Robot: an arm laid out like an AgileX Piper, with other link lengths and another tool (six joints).
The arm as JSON. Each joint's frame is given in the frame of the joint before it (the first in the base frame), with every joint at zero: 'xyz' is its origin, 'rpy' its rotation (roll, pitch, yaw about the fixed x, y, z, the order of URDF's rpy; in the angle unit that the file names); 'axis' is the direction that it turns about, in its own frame. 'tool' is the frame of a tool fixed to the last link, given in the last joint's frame.
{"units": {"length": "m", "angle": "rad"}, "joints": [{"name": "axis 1", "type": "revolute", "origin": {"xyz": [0.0, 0.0, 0.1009], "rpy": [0.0, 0.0, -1.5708]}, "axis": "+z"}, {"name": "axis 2", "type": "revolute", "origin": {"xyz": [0.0, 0.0, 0.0], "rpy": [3.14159, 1.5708, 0.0]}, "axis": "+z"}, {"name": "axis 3", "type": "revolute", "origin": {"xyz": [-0.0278, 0.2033, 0.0], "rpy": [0.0, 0.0, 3.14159]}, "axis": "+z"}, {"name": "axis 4", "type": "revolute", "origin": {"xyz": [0.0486, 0.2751, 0.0], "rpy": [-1.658, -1.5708, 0.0]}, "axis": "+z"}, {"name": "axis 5", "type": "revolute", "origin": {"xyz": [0.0, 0.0, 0.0], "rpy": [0.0, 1.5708, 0.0]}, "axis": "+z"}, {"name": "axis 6", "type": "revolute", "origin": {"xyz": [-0.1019, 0.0, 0.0], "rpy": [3.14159, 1.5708, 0.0]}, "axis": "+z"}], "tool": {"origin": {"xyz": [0.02, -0.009, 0.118], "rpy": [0.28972, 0.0, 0.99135]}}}
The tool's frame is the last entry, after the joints.
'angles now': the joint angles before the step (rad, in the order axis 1, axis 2, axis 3, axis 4, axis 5, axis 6). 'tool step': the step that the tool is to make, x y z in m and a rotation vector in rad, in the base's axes. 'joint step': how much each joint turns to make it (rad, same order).
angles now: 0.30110, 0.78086, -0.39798, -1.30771, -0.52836, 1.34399
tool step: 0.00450, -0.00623, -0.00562, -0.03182, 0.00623, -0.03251
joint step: -0.00003, 0.00049, -0.00001, -0.02629, 0.04185, 0.00968
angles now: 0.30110, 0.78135, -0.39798, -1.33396, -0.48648, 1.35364
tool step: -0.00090, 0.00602, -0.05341, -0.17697, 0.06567, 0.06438
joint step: -0.00002, 0.11900, -0.00222, -0.16250, -0.00857, 0.00000
